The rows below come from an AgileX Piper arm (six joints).
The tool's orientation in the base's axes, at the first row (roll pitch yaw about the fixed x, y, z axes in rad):
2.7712, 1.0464, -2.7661
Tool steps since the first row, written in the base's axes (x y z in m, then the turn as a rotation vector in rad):
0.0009, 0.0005, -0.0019, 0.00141, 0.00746, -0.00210
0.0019, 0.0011, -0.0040, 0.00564, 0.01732, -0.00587
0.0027, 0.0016, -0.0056, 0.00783, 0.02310, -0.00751
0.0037, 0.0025, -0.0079, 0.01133, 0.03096, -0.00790
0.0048, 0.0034, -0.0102, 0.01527, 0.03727, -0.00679
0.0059, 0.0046, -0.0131, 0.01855, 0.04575, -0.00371
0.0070, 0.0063, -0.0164, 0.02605, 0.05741, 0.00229
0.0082, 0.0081, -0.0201, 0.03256, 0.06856, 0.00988
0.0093, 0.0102, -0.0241, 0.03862, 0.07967, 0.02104
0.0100, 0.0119, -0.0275, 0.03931, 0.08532, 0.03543
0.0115, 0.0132, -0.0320, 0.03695, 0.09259, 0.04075
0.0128, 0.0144, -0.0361, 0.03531, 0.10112, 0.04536
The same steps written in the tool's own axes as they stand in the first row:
0.0011, -0.0005, 0.0018, -0.00021, 0.00434, 0.00657
0.0024, -0.0011, 0.0037, -0.00073, 0.00839, 0.01718
0.0033, -0.0015, 0.0053, -0.00139, 0.01106, 0.02296
0.0047, -0.0019, 0.0076, -0.00412, 0.01468, 0.03028
0.0060, -0.0023, 0.0099, -0.00808, 0.01714, 0.03619
0.0077, -0.0027, 0.0127, -0.01383, 0.02200, 0.04214
0.0098, -0.0027, 0.0160, -0.02466, 0.02711, 0.05135
0.0121, -0.0027, 0.0196, -0.03631, 0.03275, 0.05889
0.0147, -0.0026, 0.0234, -0.05083, 0.03929, 0.06445
0.0170, -0.0024, 0.0265, -0.06465, 0.04571, 0.06174
0.0199, -0.0032, 0.0304, -0.06949, 0.05364, 0.06239
0.0226, -0.0038, 0.0339, -0.07428, 0.06193, 0.06463

